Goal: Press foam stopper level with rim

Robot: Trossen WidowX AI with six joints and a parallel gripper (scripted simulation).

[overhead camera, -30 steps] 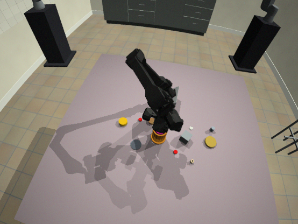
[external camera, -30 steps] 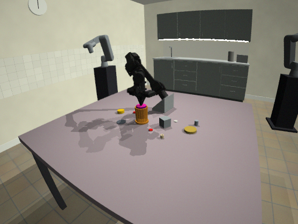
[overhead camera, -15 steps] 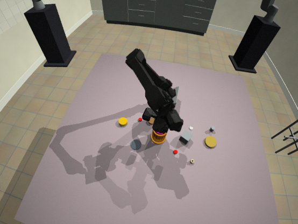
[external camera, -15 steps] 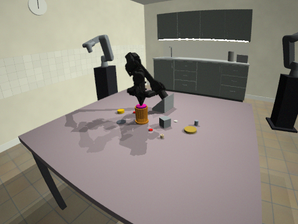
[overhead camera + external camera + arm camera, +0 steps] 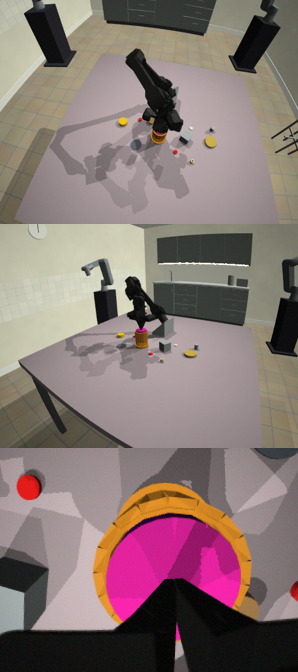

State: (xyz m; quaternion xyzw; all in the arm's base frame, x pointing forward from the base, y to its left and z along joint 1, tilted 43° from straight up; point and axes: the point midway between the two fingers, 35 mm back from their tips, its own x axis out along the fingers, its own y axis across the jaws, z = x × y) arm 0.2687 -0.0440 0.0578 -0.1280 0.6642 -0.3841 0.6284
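Right now the magenta foam stopper is 50 mm below my hand. Also, from my hand: grey cube: 150 mm to the left, 120 mm below; red button: 140 mm below, 100 mm to the left, 80 mm ahead; brown disc: 140 mm below, 100 mm behind, 40 mm to the right.
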